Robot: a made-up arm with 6 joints.
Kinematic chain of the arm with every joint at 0, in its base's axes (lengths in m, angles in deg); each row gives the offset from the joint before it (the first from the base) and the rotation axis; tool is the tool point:
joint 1: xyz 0 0 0.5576 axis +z
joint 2: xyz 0 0 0 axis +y
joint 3: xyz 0 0 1.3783 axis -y
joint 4: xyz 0 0 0 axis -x
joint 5: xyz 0.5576 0 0 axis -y
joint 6: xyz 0 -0.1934 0 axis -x
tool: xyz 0 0 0
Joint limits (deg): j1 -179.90..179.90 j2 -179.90..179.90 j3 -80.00..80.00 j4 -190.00..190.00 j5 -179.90..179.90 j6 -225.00..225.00
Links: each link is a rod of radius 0.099 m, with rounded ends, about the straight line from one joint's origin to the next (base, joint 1, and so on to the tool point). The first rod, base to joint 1, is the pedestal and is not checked.
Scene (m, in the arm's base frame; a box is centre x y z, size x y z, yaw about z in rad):
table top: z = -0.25
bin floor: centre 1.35 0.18 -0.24 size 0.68 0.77 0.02 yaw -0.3
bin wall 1: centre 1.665 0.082 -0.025 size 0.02 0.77 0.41 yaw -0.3
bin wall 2: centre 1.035 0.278 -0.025 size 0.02 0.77 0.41 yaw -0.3
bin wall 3: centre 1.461 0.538 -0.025 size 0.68 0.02 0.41 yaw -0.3
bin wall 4: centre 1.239 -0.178 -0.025 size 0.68 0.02 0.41 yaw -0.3
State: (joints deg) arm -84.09 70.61 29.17 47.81 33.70 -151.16
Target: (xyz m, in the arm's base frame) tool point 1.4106 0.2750 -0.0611
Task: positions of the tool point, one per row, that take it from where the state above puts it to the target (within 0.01 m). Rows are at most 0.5 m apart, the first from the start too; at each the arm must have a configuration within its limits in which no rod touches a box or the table.
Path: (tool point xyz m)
1: 0.4926 -1.7113 0.6974
2: 0.8758 -1.4999 0.6460
3: 1.1818 -1.2033 0.6001
4: 1.3927 -0.8481 0.5606
5: 1.4997 -0.4639 0.5280
6: 1.5029 -0.0804 0.5029
7: 1.4106 0.2750 0.4856
8: 1.4360 0.2824 0.2148
9: 1.4106 0.2749 -0.0611

